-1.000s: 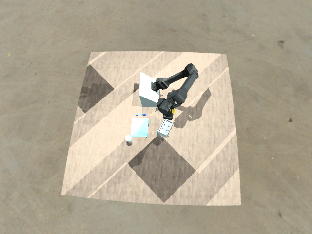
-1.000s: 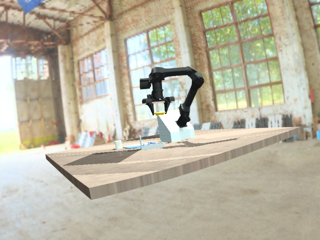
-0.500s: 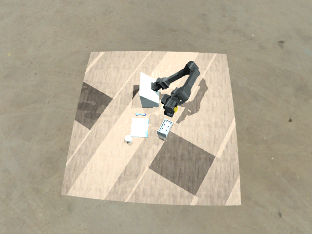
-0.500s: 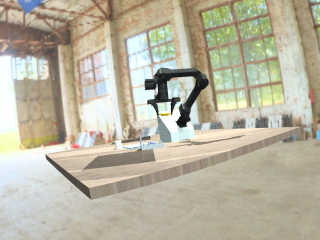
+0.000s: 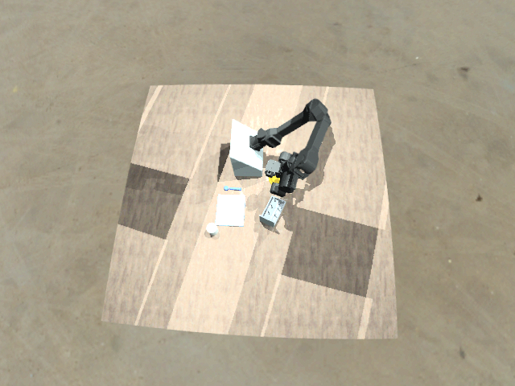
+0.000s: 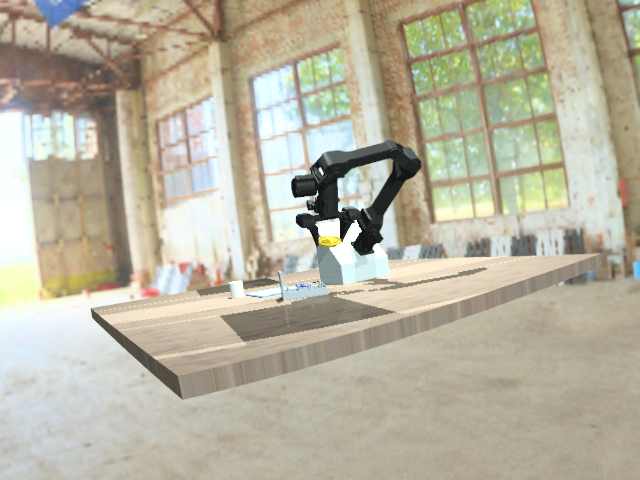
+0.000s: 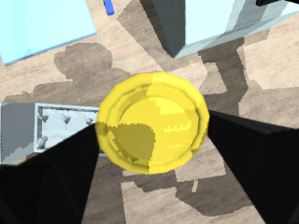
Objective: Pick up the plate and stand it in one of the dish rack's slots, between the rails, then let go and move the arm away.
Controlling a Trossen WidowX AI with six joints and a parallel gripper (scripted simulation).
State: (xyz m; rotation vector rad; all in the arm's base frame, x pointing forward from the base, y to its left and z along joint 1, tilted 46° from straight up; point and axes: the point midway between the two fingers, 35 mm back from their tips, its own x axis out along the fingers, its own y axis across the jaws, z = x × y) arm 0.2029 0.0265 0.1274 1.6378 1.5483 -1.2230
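Now: the dish rack 100 mm ahead of my gripper tip, 10 mm to the right of it and 110 mm below it. Also, from my gripper tip: yellow plate (10 mm above); then mat (100 mm ahead, 210 mm to the right, 140 mm below); then blue spoon (10 mm behind, 210 mm to the right, 130 mm below).
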